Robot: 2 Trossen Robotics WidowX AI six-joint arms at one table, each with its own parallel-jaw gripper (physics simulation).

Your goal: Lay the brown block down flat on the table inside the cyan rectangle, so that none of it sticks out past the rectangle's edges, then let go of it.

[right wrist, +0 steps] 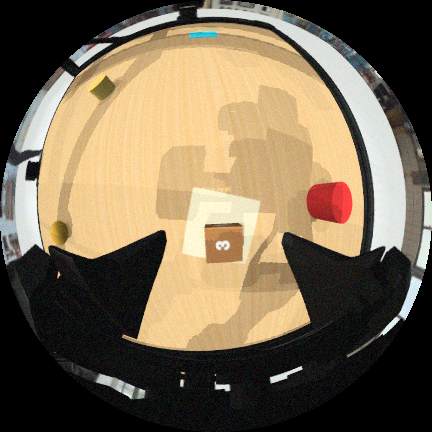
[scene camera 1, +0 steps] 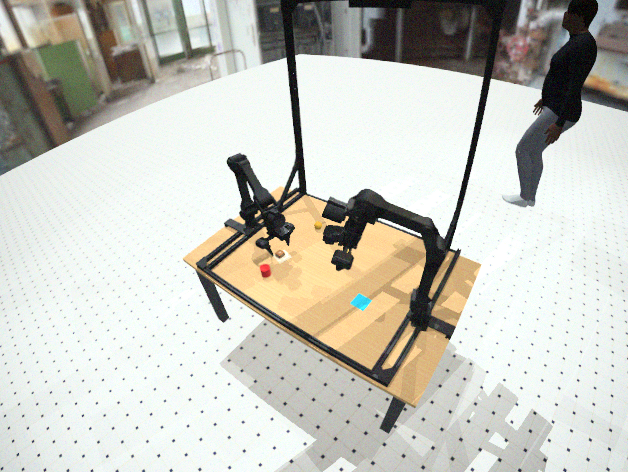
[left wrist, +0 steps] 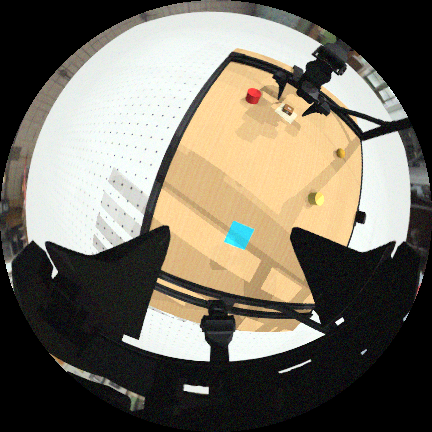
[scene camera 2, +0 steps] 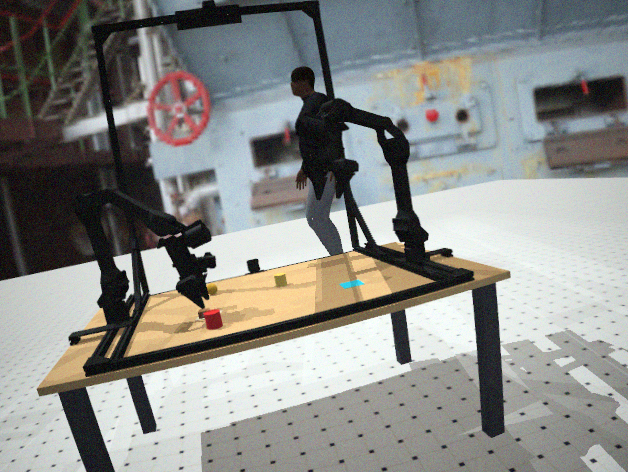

Labels:
my left gripper: open, holds nothing
my right gripper: open, holds nothing
a brown block [right wrist: 223, 241]: on the table
a red cylinder [right wrist: 331, 201]: on the table

